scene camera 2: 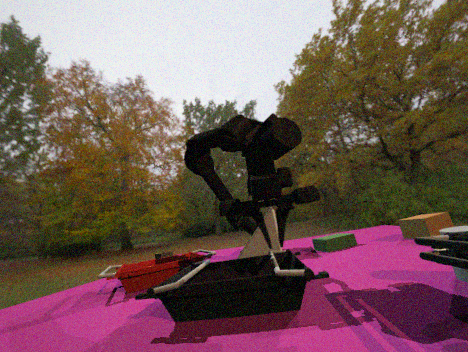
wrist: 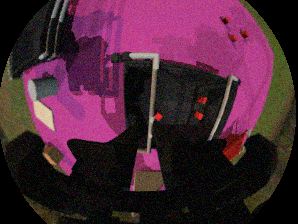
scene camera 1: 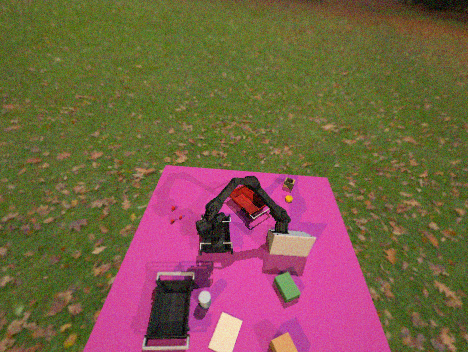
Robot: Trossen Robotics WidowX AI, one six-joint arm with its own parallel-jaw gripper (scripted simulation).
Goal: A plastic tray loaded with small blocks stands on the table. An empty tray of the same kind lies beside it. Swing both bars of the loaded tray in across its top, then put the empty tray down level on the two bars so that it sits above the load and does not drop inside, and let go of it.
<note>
I see my gripper, a red tray, an orange box and a bar.
My gripper also shows in the wrist view.
</note>
